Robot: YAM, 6 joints.
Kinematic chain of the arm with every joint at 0, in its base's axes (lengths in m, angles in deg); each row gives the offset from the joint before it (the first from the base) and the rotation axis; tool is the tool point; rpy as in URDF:
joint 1: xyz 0 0 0.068 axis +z
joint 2: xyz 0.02 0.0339 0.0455 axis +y
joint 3: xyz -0.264 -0.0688 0 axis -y
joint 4: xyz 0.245 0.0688 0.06 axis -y
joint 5: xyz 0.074 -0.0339 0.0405 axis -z
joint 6: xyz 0.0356 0 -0.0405 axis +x
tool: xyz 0 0 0 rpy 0 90 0
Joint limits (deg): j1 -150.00..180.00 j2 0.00..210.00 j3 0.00..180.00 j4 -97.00..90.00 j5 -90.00..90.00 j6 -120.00..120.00
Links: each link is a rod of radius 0.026 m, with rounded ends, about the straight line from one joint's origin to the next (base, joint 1, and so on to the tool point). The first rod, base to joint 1, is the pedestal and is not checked.
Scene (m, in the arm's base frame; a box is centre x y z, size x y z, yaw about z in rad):
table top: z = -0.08
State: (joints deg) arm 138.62 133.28 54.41 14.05 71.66 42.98
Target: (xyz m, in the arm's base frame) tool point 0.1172 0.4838 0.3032
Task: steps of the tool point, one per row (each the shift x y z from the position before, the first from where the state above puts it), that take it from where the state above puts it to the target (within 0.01 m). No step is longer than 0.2 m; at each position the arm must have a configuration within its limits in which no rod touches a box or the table.
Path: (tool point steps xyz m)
1: 0.0353 0.1040 0.0547
2: 0.0798 0.0854 0.0719
3: 0.1126 0.0466 0.0845
4: 0.1248 -0.0046 0.0923

